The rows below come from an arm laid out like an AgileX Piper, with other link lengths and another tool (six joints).
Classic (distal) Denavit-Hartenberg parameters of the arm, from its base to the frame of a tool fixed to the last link. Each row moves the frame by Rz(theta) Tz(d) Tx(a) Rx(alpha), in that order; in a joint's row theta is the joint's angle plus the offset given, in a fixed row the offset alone. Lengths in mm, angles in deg.
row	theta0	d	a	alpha
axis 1	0	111.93	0	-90
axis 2	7.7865	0	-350.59	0
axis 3	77.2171	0	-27.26	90
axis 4	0	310.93	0	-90
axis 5	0	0	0	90
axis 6	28.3	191.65	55.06	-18.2
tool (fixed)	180	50.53	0	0
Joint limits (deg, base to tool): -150..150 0..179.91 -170..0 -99.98..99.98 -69.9..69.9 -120..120
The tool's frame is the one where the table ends.
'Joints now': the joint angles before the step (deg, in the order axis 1, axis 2, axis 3, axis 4, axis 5, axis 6). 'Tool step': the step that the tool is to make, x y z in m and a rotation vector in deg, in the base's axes. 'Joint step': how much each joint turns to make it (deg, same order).
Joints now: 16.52, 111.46, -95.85, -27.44, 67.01, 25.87
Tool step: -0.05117, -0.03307, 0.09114, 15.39, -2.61, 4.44
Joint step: -11.44, -14.41, 3.60, 20.91, 0.00, -19.36
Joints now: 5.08, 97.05, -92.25, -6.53, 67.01, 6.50
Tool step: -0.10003, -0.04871, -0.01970, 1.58, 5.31, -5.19
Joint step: -7.84, -13.63, 18.67, 2.73, 0.00, -2.96
